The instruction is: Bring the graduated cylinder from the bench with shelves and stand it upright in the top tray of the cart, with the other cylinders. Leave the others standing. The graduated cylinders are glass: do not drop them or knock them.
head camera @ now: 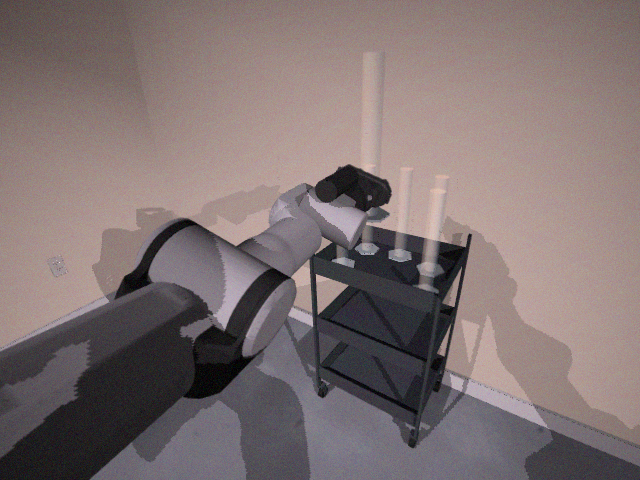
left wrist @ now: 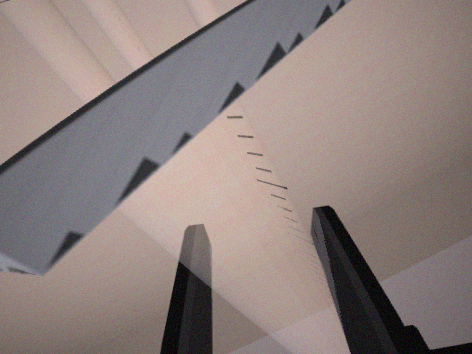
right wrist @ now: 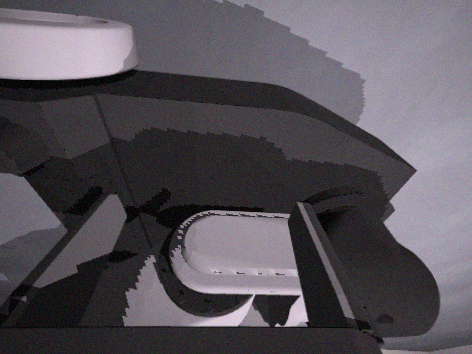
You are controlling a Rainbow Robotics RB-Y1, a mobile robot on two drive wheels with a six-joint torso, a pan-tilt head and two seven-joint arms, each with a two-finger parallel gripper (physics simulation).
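Places are measured from the robot's base along level axes (x right, y ahead, z up), in metres.
Pixels of known places: left gripper, between the fingertips: (head camera: pixel 372 177) (left wrist: pixel 259 228); right gripper, between the fingertips: (right wrist: pixel 209 208).
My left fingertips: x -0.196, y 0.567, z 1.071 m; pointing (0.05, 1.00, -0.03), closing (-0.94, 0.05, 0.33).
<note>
Ahead of a thing's pixels: the offset from my left fingertips to its middle. "*": to the spot under its first point.
The held graduated cylinder {dx +0.000, dy -0.019, dz +0.084 m} (head camera: pixel 373 113) (left wrist: pixel 235 165) is tall, clear and upright. My left gripper (head camera: pixel 376 190) (left wrist: pixel 259 228) is shut on it low on its tube. Its base {* dx +0.023, dy -0.022, dz -0.078 m} (head camera: pixel 378 214) (left wrist: pixel 125 120) appears above the back left of the cart's top tray {* dx -0.020, dy +0.132, dz -0.359 m} (head camera: pixel 372 279); the exact gap is hard to judge. Several other cylinders, including one at the left (head camera: pixel 367 233), one in the middle (head camera: pixel 404 206) and one at the right (head camera: pixel 436 222), stand upright in the tray. My arm hides part of another at the front left, whose base (head camera: pixel 343 262) shows. My right gripper (right wrist: pixel 209 208) is open and empty.
The dark three-tier cart (head camera: pixel 315 320) stands on casters near the wall (head camera: pixel 542 180). My left arm (head camera: pixel 222 268) reaches across the head view, its wrist beside the tray's left end. The robot's own dark base (right wrist: pixel 225 120) lies below the right gripper. The bench does not show.
</note>
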